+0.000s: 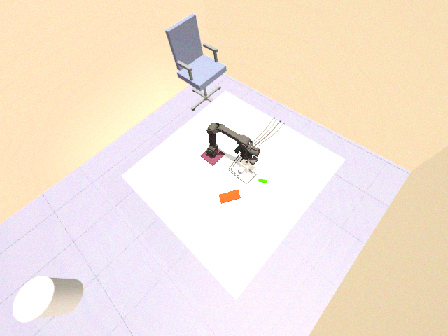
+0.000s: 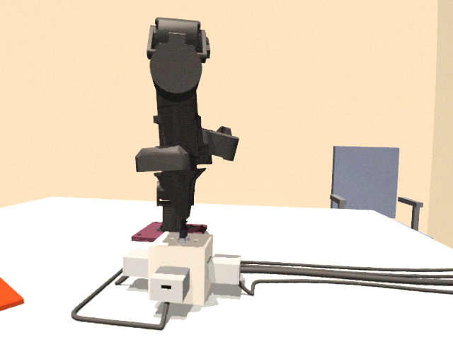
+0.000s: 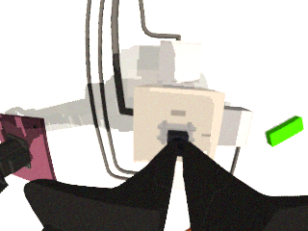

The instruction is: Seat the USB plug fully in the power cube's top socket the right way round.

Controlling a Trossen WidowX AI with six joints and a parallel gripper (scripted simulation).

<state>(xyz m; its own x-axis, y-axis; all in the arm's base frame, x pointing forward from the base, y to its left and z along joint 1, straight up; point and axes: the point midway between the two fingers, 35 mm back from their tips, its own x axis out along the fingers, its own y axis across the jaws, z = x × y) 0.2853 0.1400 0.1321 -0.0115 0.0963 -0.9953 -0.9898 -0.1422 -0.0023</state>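
Now: gripper tip 20 mm above the USB plug. Also, from my gripper tip: orange flat block 110 mm ahead, 270 mm to the right, 100 mm below; USB socket 40 mm below; green piece 180 mm ahead, 10 mm to the left, 100 mm below.
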